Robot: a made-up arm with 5 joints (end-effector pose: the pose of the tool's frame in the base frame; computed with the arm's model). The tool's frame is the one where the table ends.
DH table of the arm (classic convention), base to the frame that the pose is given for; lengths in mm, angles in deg. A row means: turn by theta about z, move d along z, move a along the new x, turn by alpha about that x. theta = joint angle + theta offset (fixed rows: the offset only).
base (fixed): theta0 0, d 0, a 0, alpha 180
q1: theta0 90, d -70, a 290, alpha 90
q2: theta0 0, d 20, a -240, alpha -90
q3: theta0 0, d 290, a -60, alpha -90
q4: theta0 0, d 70, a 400, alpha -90
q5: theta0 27.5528, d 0, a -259.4, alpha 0
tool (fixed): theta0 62.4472, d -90, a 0, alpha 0
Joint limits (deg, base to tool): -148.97..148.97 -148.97..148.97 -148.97..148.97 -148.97..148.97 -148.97..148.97
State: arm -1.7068 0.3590 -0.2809 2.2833 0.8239
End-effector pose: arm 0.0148 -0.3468 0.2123 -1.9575 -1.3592 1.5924
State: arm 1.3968 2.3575 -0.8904 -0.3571 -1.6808
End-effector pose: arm -0.0773 -0.2977 0.5878 2.5319 -0.6407 -0.5031
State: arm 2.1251 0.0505 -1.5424 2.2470 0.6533
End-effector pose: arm -0.2130 0.3201 0.0597 -1.8451 1.2783 -0.0186
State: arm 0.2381 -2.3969 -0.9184 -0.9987 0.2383
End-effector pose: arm -0.3029 -0.6294 0.4026 -1.0231 1.2617 -0.1256
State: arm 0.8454 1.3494 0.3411 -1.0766 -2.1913
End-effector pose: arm 0.4399 0.1582 0.0236 -2.0327 -1.7050 1.0156
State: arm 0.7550 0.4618 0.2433 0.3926 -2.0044
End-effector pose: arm -0.1190 -0.3066 -0.1885 -0.0046 0.1820 -2.9759
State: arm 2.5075 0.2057 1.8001 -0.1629 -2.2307
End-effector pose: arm 0.2703 0.2709 -0.3425 -0.2315 -0.0018 -0.2703
